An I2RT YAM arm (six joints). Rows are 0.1 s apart.
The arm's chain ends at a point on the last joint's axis. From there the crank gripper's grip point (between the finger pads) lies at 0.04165 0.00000 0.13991 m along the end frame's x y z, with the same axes.
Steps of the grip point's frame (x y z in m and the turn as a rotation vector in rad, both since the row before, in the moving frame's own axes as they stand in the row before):
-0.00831 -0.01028 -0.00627 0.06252 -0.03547 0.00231
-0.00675 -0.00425 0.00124 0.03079 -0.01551 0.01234
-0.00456 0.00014 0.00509 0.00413 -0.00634 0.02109
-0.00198 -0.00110 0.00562 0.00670 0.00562 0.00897
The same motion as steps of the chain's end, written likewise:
-0.00334 -0.00158 -0.00739 0.06252 -0.03547 0.00231
-0.00460 -0.00043 0.00067 0.03079 -0.01551 0.01234
-0.00367 -0.00015 0.00483 0.00413 -0.00634 0.02109
-0.00277 -0.00054 0.00586 0.00670 0.00562 0.00897

